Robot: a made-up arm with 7 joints. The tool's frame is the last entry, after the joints. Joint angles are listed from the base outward. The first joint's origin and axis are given. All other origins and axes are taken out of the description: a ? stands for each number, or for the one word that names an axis. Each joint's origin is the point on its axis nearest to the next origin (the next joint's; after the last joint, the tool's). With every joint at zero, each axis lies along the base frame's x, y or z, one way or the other. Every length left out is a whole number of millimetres.
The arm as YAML. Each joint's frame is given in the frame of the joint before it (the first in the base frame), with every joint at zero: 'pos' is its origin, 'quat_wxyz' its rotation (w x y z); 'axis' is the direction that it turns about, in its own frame. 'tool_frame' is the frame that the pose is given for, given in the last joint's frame.
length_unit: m
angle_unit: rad
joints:
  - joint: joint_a
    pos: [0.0, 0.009, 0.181]
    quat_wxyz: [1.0, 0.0, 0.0, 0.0]
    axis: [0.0, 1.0, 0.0]
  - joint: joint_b
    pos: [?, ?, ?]
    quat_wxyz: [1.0, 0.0, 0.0, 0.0]
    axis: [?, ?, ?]
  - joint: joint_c
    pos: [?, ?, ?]
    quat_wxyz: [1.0, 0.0, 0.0, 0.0]
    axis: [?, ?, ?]
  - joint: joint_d
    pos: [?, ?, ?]
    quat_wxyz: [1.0, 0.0, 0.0, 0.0]
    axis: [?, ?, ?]
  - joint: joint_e
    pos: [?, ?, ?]
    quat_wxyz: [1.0, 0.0, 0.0, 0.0]
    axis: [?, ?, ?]
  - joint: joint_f
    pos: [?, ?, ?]
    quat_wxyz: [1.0, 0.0, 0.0, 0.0]
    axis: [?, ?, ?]
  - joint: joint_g
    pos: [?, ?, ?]
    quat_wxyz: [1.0, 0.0, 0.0, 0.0]
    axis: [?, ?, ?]
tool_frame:
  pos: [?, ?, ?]
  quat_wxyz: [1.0, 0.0, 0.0, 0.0]
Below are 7 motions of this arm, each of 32 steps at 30 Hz.
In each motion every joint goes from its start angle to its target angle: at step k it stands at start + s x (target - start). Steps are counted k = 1, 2, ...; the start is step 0. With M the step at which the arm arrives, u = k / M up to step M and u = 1 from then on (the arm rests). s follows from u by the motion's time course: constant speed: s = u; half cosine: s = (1 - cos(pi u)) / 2; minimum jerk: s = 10 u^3 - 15 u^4 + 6 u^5.
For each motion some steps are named. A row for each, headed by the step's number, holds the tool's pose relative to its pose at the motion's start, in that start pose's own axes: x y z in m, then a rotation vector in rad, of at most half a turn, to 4 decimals.
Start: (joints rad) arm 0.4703 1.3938 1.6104 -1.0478 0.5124 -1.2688 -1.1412
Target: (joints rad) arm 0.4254 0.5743 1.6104 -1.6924 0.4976 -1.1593 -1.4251
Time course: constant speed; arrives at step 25
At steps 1, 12, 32:
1: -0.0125 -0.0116 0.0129 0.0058 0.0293 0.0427
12: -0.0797 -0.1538 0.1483 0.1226 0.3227 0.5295
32: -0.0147 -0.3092 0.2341 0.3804 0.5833 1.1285

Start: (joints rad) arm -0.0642 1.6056 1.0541 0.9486 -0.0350 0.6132 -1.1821
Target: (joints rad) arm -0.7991 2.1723 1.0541 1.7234 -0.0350 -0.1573 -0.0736
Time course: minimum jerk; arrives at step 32
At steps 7, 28, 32:
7: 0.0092 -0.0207 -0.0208 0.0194 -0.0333 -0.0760
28: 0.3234 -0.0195 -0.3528 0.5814 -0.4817 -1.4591
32: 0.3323 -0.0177 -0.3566 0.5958 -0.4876 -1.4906

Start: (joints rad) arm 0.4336 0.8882 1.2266 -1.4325 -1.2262 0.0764 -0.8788
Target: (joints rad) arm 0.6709 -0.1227 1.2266 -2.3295 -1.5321 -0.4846 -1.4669
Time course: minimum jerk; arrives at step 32
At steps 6, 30, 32:
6: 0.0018 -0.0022 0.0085 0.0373 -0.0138 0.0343
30: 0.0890 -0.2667 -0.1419 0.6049 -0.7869 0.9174
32: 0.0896 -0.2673 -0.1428 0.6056 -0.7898 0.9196

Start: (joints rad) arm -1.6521 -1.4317 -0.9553 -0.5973 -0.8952 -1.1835 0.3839
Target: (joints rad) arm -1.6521 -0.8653 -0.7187 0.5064 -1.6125 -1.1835 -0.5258
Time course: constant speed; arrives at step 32
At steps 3, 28, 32:
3: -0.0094 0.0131 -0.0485 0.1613 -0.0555 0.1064
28: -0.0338 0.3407 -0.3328 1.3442 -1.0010 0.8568
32: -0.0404 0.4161 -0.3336 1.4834 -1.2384 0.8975

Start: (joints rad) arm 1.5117 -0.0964 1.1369 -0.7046 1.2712 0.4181 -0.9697
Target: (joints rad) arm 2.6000 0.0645 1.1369 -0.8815 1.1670 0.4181 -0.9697
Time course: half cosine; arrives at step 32
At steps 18, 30, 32:
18: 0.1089 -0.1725 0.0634 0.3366 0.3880 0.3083
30: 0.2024 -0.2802 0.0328 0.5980 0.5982 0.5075
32: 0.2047 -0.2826 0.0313 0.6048 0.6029 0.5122

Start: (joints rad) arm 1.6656 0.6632 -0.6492 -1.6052 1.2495 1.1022 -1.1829
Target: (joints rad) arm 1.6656 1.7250 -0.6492 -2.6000 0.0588 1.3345 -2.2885
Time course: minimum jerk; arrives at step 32
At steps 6, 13, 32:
6: -0.0461 -0.0122 -0.0186 -0.0610 0.0144 0.1070
13: -0.2633 -0.1142 -0.1283 -0.4211 0.1472 0.6143
32: -0.4901 -0.3353 -0.5037 -1.0242 0.6677 1.0066

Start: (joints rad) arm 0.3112 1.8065 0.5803 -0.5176 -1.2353 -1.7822 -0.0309
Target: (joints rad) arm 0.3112 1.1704 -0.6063 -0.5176 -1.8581 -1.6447 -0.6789
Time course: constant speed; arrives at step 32
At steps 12, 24, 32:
12: -0.0593 0.0971 0.1688 -0.3923 0.1846 -0.0155
24: -0.0604 0.2535 0.2239 -0.7492 0.3756 -0.0654
32: -0.0393 0.3395 0.1949 -0.9734 0.5042 -0.1098

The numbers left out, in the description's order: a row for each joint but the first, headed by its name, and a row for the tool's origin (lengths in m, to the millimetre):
joint_b: xyz -0.088 0.0 0.116, axis 0.0 0.0 1.0
joint_c: xyz 0.043 0.015 0.0, axis 0.0 0.0 1.0
joint_d: xyz 0.116 0.047 0.0, axis 1.0 0.0 0.0
joint_e: xyz 0.0 -0.385 0.243, axis 0.0 0.0 -1.0
joint_f: xyz 0.038 -0.083 0.0, axis 0.0 1.0 0.0
joint_g: xyz -0.348 0.0 -0.288, axis 0.0 0.0 -1.0
tool: xyz -0.073 0.044 0.0

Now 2 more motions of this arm.
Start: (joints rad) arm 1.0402 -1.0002 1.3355 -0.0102 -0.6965 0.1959 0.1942
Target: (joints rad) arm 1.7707 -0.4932 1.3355 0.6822 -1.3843 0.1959 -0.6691
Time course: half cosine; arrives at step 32
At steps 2, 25, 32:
2: 0.0042 -0.0065 -0.0038 0.0086 0.0009 0.0218
25: 0.4735 0.0436 -0.6305 0.9093 -0.6562 1.6883
32: 0.5104 0.1542 -0.6928 1.0043 -0.8710 1.8169

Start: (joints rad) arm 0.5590 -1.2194 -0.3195 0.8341 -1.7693 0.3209 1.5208
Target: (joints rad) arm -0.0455 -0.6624 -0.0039 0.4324 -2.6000 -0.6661 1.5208
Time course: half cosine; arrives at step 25
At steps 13, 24, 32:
13: 0.2430 0.3196 -0.1836 0.6945 0.1015 0.8630
24: 0.1940 0.5611 -0.1585 1.0832 0.3791 1.7081
32: 0.1930 0.5620 -0.1580 1.0845 0.3824 1.7156

